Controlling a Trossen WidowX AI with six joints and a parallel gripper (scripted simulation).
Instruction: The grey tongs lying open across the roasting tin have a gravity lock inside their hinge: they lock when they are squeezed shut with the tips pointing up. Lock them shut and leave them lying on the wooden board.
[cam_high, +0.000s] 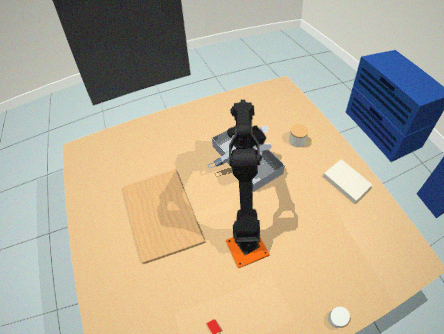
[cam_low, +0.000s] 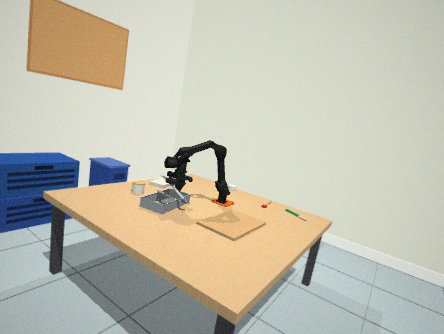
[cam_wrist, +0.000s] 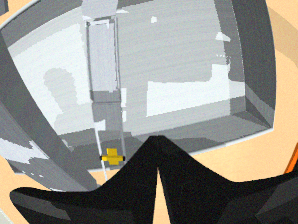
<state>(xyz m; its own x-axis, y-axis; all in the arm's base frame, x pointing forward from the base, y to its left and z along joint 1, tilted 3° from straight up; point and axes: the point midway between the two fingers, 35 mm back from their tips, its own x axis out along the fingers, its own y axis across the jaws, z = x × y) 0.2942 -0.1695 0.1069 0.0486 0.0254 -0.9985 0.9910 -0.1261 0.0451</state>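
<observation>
My gripper tip is now 40 mm short of the yellow lock piece, 20 mm to the right of it and 20 mm above it. The rest, counted from my gripper tip: grey roasting tin 50 mm below, 40 mm to the right, 40 mm ahead; wooden board 390 mm to the left, 70 mm below, 20 mm behind; tan-topped cylinder 300 mm to the right, 40 mm below, 10 mm ahead.
</observation>
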